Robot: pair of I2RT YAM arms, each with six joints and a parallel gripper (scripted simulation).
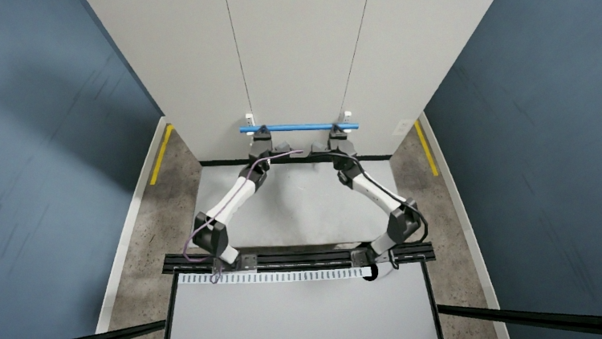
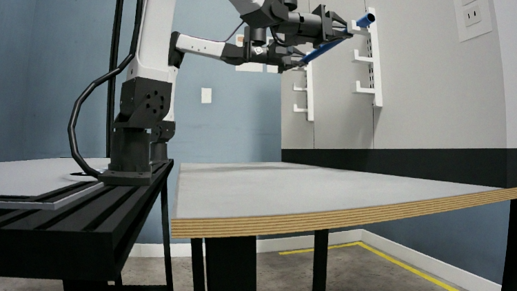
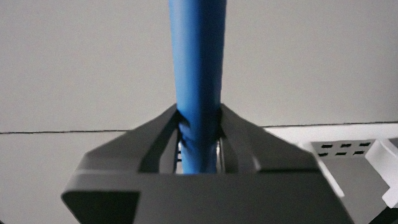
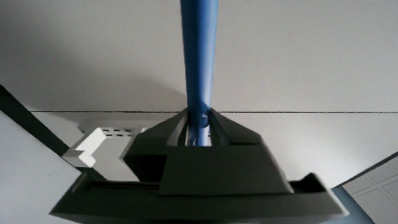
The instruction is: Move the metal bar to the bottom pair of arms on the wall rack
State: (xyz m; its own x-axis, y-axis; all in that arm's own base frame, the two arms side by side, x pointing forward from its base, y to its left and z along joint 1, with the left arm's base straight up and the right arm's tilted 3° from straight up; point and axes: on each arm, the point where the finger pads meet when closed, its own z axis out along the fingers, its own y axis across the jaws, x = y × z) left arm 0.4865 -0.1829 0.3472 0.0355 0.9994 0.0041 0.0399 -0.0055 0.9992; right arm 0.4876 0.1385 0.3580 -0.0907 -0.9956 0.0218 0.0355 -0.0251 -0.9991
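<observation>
The blue metal bar lies 150 mm to the right of my left hand. Also, from my left hand: black base strip (330 mm below, 140 mm to the right, 40 mm ahead); outlet plate (640 mm to the right, 60 mm below, 40 mm ahead); wall (150 mm ahead, 140 mm to the right, 90 mm above).
Right now the blue metal bar is 150 mm to the left of my right hand. Also, from my right hand: black base strip (40 mm ahead, 160 mm to the left, 330 mm below); outlet plate (40 mm ahead, 350 mm to the right, 60 mm below); wall (160 mm ahead, 160 mm to the left, 90 mm above).
</observation>
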